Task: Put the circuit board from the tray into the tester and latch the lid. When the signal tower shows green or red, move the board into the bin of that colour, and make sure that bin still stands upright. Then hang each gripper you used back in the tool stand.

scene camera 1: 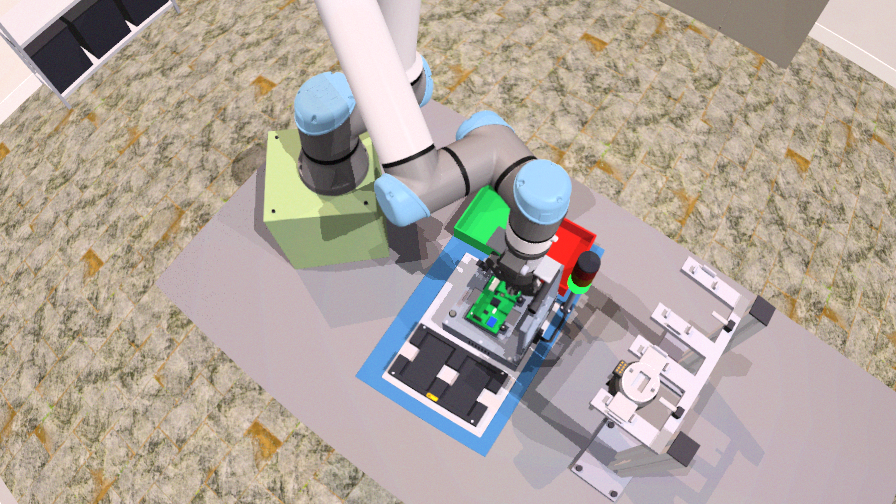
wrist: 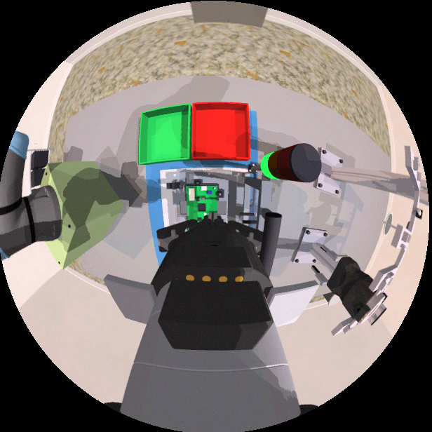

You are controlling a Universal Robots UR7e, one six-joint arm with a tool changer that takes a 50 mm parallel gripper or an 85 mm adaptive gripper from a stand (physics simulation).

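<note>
The circuit board lies flat in the open tester. The tester's lid stands raised on the right side, with its dark handle beside my gripper in the wrist view. My gripper is shut, its fingertips close together with nothing seen between them, above the board's far edge. The signal tower glows green. The green bin and the red bin stand upright side by side behind the tester.
The tray with black inserts and a small yellow piece lies in front of the tester on the blue mat. The tool stand is at the right, holding another gripper. The tower stands close to the raised lid and red bin.
</note>
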